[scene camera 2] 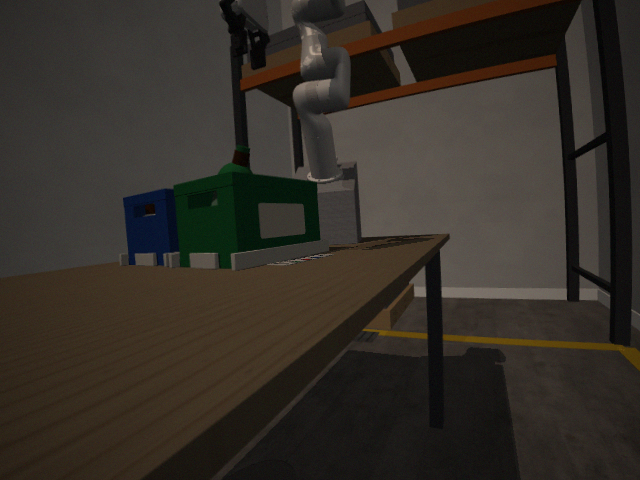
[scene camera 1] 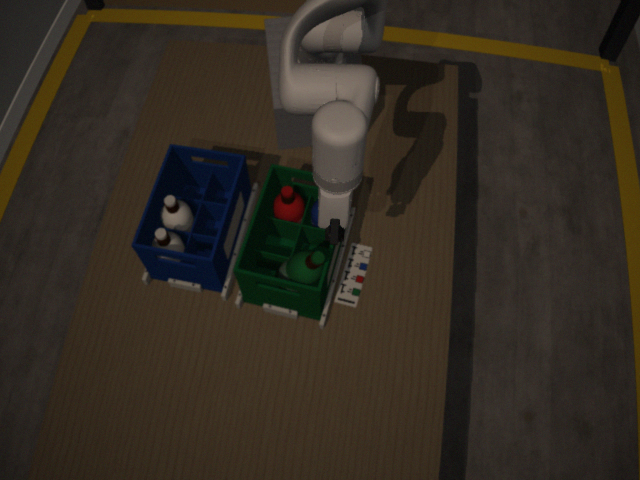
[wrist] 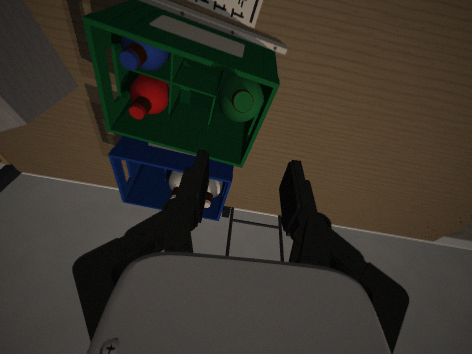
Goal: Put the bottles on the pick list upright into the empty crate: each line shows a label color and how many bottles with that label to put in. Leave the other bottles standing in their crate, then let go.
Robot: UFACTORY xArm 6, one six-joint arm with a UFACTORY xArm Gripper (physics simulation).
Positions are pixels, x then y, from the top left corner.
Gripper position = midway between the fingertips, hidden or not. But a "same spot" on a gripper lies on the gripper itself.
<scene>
gripper: scene camera 2; scene camera 1 335, 223; wrist
red bottle: scene camera 1; wrist
same spot on gripper: [wrist: 96, 273] = [scene camera 2: 267, 36]
same spot on red bottle: [scene camera 1: 288, 205] = [wrist: 152, 103]
</scene>
